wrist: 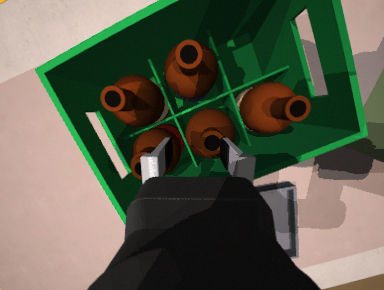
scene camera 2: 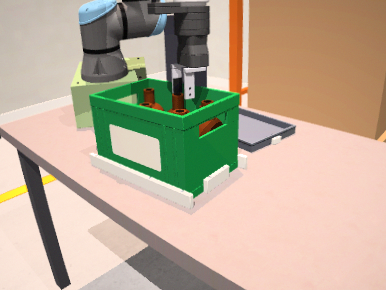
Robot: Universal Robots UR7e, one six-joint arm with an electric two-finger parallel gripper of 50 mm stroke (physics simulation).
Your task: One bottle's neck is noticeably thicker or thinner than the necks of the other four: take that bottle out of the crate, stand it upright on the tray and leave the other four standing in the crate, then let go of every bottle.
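Places are measured from the arm's base along level axes (x back, y right, z up), in millimetres.
Where they show: gripper, between the fingertips: point(wrist: 196, 147) point(scene camera 2: 183, 95); arm's base, origin of its link: point(scene camera 2: 104, 74).
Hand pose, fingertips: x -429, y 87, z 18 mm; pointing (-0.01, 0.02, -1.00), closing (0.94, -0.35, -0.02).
Each offset is from my fingertips to the top centre of the thing. Level surfaces: height alone.
The green crate @(dx +24, dy +41, dz +10 mm) point(scene camera 2: 172, 165) point(wrist: 354, 75) holds several brown bottles in its divider cells. In the wrist view one bottle @(dx +21, dy -3, dz +0 mm) point(wrist: 202, 125) point(scene camera 2: 178, 101) is in the middle cell of the tray-side row, its mouth below the fingers, nearer the right finger. Beside it are a lower left bottle @(dx -66, dy -3, dz -2 mm) point(wrist: 145, 147) point(scene camera 2: 207, 103) and a right bottle @(dx +111, dy +3, dz -2 mm) point(wrist: 265, 107) point(scene camera 2: 149, 95). In the other row are a left bottle @(dx -64, dy +77, dz -2 mm) point(wrist: 137, 97) point(scene camera 2: 180, 113) and a middle bottle @(dx +24, dy +89, dz -2 mm) point(wrist: 190, 72) point(scene camera 2: 146, 106). My gripper point(scene camera 2: 183, 94) point(wrist: 196, 147) is open and empty. The tray @(dx +18, dy -257, dz -140 mm) point(scene camera 2: 287, 134) point(wrist: 296, 220) bears no bottle in the parts that show.
The upper right cell in the wrist view holds no bottle. White blocks point(scene camera 2: 140, 181) point(scene camera 2: 217, 178) stand along the crate's foot. The crate walls rise around the bottles. The green robot base point(scene camera 2: 85, 102) stands behind the crate, and an orange post point(scene camera 2: 235, 55) rises beyond the table @(dz -165 mm) point(scene camera 2: 310, 200).
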